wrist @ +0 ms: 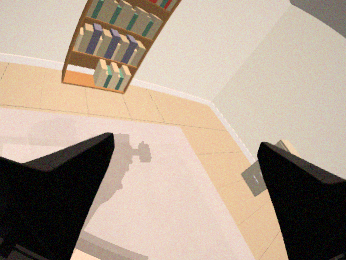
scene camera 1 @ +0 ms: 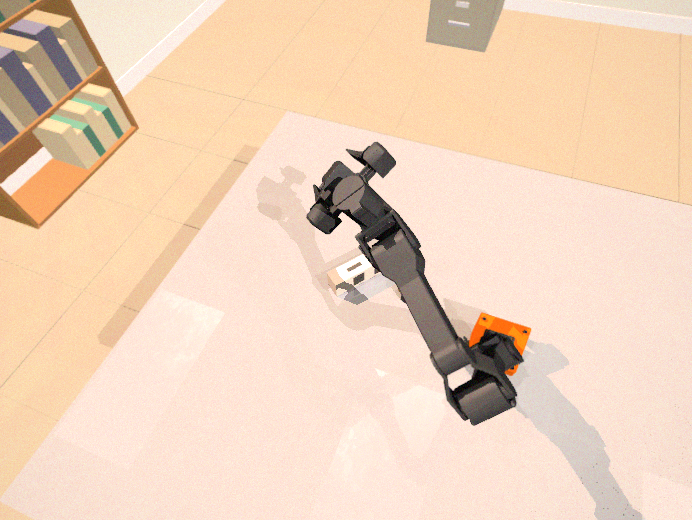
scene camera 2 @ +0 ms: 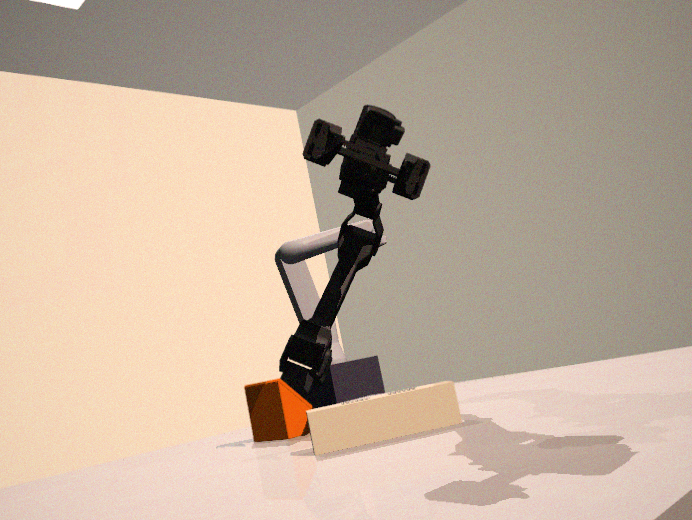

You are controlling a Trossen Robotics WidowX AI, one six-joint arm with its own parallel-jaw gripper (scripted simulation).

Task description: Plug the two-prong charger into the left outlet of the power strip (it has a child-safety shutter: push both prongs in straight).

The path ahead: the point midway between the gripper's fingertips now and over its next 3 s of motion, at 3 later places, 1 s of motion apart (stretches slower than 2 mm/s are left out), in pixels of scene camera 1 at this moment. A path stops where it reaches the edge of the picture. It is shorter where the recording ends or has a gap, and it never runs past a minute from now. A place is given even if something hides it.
My gripper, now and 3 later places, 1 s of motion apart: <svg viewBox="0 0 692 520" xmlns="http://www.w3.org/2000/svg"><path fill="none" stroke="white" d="M330 168L400 257L413 291L412 300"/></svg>
